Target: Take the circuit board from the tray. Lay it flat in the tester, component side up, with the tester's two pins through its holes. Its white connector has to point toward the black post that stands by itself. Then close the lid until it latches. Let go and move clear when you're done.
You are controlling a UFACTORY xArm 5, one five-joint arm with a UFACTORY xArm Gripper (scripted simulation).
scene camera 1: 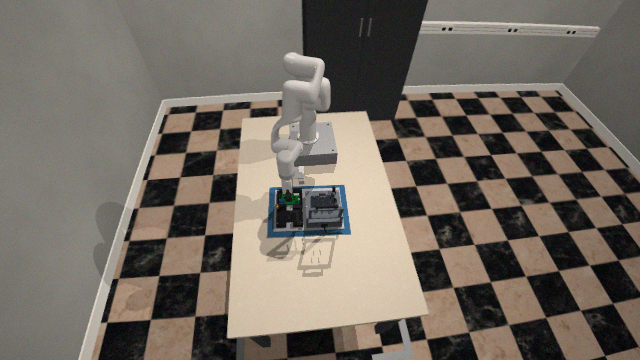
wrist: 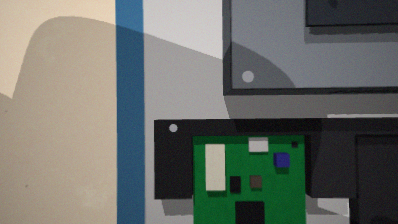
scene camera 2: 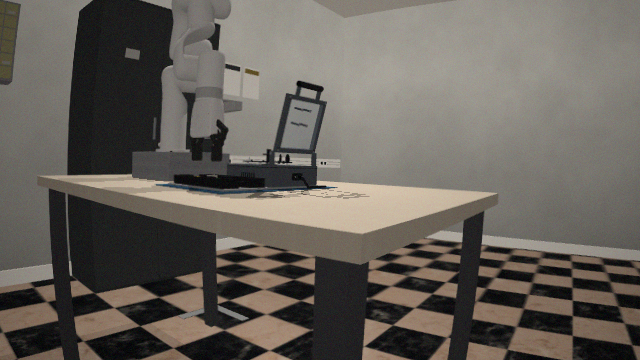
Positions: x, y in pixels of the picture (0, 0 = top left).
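There's a tester lid [scene camera 2: 301, 118] here, and it's 1.02 m from the lens.
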